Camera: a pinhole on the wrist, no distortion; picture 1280 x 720 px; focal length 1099.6 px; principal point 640.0 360.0 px. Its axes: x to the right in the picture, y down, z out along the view. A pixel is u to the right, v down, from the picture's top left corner.
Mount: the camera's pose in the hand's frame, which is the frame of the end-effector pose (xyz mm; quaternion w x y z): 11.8 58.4 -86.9 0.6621 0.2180 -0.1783 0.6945
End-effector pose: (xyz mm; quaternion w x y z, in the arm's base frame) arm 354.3 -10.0 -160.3 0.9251 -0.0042 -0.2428 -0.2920
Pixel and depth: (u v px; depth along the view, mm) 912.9 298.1 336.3
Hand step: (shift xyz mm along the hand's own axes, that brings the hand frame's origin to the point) 50.8 -50.6 240.3
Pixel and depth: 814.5 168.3 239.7
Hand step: 68.4 -35.6 133.6
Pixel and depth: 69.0 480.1 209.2
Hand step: 6.0 -146.6 31.5
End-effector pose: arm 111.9 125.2 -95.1 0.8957 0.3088 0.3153 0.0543
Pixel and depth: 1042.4 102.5 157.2
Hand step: 57.4 24.7 74.9
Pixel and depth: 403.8 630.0 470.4
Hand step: -69.2 -285.8 259.2
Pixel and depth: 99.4 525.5 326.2
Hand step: -10.9 -254.5 103.1
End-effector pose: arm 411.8 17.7 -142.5 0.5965 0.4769 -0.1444 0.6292
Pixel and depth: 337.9 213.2 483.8
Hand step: 112.2 -309.1 245.9
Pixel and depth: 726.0 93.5 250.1
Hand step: 88.4 -55.6 131.6
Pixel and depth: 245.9 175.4 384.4
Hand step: 105.7 -259.9 159.6
